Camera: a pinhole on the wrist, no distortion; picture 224 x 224 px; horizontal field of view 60.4 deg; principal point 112.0 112.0 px. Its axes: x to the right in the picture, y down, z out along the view. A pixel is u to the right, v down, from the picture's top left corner.
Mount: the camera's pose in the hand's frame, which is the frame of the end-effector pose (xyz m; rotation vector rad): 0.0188 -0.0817 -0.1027 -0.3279 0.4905 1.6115
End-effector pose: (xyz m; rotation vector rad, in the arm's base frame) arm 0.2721 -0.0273 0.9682 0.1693 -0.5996 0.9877
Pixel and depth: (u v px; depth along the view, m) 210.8 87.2 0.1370
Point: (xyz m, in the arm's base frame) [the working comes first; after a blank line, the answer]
In the camera's frame: 0.0703 -0.0177 0.1370

0.2567 0.0366 0.9665
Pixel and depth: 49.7 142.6 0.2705
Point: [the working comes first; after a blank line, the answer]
In the camera's frame: -0.0876 0.0430 0.2705

0.2244 -0.1081 1.1229
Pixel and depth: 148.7 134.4 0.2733
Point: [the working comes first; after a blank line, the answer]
In the camera's frame: 0.0521 0.0318 0.2733

0.1486 -0.0157 1.0497
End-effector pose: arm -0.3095 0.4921 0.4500 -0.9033 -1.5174 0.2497
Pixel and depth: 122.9 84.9 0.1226
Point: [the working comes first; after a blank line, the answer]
In the camera's frame: 0.0069 -0.0173 0.1226

-0.3085 0.5115 0.4926
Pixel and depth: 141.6 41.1 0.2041
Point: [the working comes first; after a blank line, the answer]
In the camera's frame: 0.0314 -0.0752 0.2041

-0.3249 0.6130 0.4873
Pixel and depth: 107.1 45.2 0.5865
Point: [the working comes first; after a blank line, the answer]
In the camera's frame: -0.0149 -0.2036 0.5865

-0.5589 0.9421 0.4447
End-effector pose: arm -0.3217 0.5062 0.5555 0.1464 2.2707 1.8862
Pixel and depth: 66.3 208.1 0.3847
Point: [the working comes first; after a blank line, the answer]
In the camera's frame: -0.0914 0.1921 0.3847

-0.1321 0.7706 0.5338
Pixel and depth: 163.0 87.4 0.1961
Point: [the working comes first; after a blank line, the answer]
In the camera's frame: 0.0520 -0.0251 0.1961

-0.3688 0.5653 0.6053
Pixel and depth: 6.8 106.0 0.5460
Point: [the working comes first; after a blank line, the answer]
In the camera's frame: -0.2985 -0.0170 0.5460

-0.3200 1.0085 0.3897
